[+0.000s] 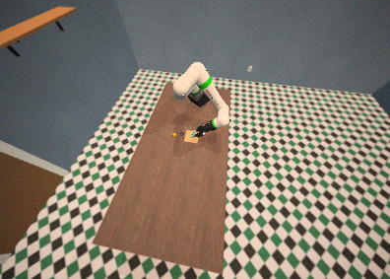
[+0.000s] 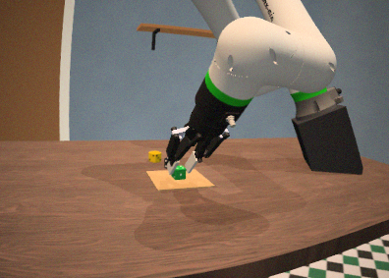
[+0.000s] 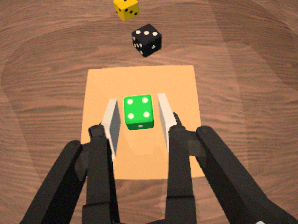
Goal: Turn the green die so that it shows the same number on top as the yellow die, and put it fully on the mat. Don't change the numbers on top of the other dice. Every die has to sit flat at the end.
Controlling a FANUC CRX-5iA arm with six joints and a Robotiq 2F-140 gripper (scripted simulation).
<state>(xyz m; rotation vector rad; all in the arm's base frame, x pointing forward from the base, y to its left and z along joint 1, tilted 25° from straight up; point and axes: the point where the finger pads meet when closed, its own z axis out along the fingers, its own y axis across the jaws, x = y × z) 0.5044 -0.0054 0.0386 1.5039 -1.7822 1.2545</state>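
Now: the green die 30 mm below my hand and 20 mm to the right of it. From my hand the other things lie so: yellow die: 200 mm to the right, 30 mm below, 10 mm behind; black die: 120 mm to the right, 30 mm below, 30 mm behind; mat: 50 mm below, 20 mm to the right.
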